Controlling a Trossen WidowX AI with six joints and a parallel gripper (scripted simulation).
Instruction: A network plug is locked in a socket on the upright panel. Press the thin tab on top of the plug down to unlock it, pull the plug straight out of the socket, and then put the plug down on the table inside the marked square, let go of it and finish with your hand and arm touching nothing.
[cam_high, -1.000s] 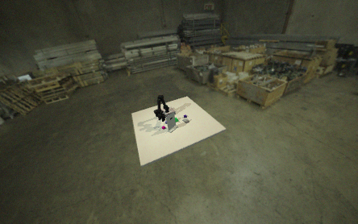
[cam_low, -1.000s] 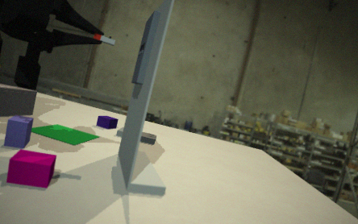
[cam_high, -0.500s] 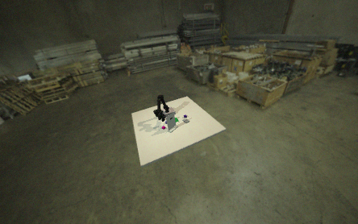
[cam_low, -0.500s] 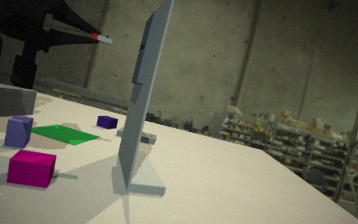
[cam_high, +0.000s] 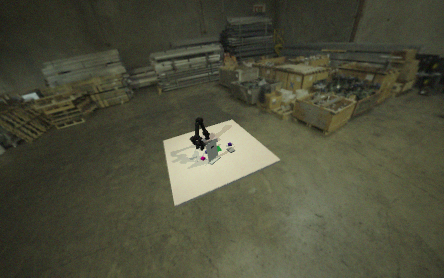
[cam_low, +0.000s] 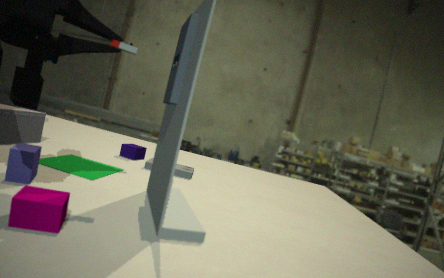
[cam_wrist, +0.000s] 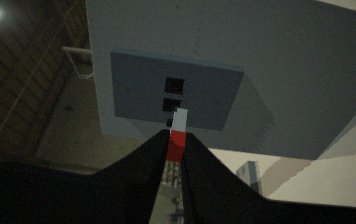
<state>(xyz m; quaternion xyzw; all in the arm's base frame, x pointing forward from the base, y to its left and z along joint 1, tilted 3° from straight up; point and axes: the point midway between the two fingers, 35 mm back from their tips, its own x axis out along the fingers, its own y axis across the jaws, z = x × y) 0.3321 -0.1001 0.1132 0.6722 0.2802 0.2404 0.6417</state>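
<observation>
Right now my gripper tip is 12 cm past the green marked square, 14 cm to the right of it and 19 cm above it. The rest, counted from my gripper tip: magenta block 9 cm to the right, 18 cm below; then grey upright panel 7 cm ahead, 5 cm to the left, 7 cm below; then network plug right at my gripper tip.
</observation>
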